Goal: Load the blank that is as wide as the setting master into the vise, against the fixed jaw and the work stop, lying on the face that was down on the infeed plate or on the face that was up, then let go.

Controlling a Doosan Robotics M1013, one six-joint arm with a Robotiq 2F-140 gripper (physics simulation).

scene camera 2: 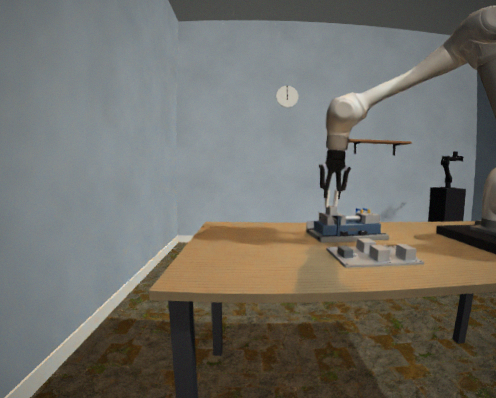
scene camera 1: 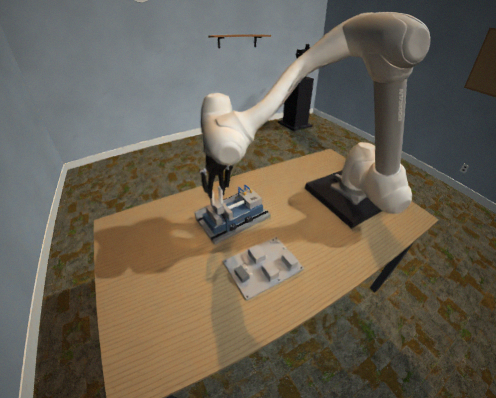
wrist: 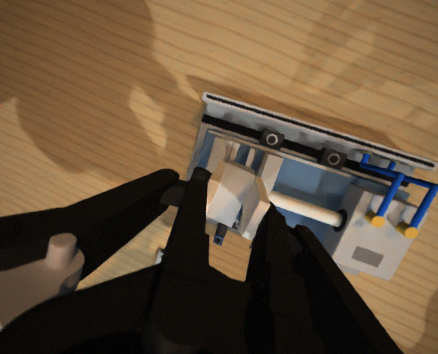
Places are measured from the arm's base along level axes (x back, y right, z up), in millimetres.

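Pixels of known places: gripper, fingertip midpoint: point(scene camera 2: 330, 206) point(scene camera 1: 216, 202) point(wrist: 234, 182); arm's base, link origin: point(scene camera 1: 352, 190).
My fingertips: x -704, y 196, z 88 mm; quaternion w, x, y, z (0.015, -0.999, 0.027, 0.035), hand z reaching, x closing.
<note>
For each thing: its top centre in the pictures, then the offset to it from my fingertips. "spot": a spot on its surface instead. Level surfaces: height alone.
- vise, top centre: point(wrist: 296, 206) point(scene camera 2: 347, 213) point(scene camera 1: 232, 202) dx +73, dy -6, dz -26 mm
- light grey blank, top centre: point(wrist: 228, 196) point(scene camera 1: 217, 203) point(scene camera 2: 331, 205) dx -1, dy -14, dz +7 mm
- dark rod with a blue end, surface spot: point(wrist: 218, 236) spot: dx +5, dy -78, dz -28 mm
- infeed plate, surface spot: point(scene camera 2: 350, 263) point(scene camera 1: 249, 294) spot: dx -69, dy -378, dz -117 mm
- dark grey block, top centre: point(scene camera 2: 345, 247) point(scene camera 1: 241, 272) dx -54, dy -299, dz -92 mm
- vise's right end block, top centre: point(wrist: 377, 237) point(scene camera 2: 367, 213) point(scene camera 1: 250, 195) dx +168, dy -6, dz -29 mm
- pale screw rod, top centre: point(wrist: 304, 210) dx +88, dy -10, dz -39 mm
- wooden table, surface height: dz -125 mm
My gripper point(scene camera 1: 217, 196) point(scene camera 2: 332, 199) point(wrist: 234, 182) points down over the vise point(scene camera 1: 242, 216) point(scene camera 2: 361, 229) point(wrist: 310, 180), its pale fingertips shut on a light grey blank point(scene camera 1: 217, 204) point(scene camera 2: 331, 210) point(wrist: 231, 191). The blank is upright in the grip, low over the jaw opening at the vise's left end; the fingers and blank partly hide the jaws, and contact with them cannot be told. In the wrist view, a dark rod with a blue end point(wrist: 218, 236), possibly the work stop, shows below the blank. The infeed plate point(scene camera 1: 246, 290) point(scene camera 2: 350, 263) carries a dark grey block point(scene camera 1: 242, 273) point(scene camera 2: 345, 251), possibly the setting master, and several light blocks.
Blue handles with yellow ends point(scene camera 1: 243, 189) point(wrist: 395, 192) stand on the vise's right end block point(wrist: 372, 240). A pale screw rod point(wrist: 310, 209) runs along the vise. The infeed plate lies in front of the vise on the wooden table point(scene camera 1: 165, 320) point(scene camera 2: 240, 275). The robot's black base plate point(scene camera 1: 350, 215) is at the right.
</note>
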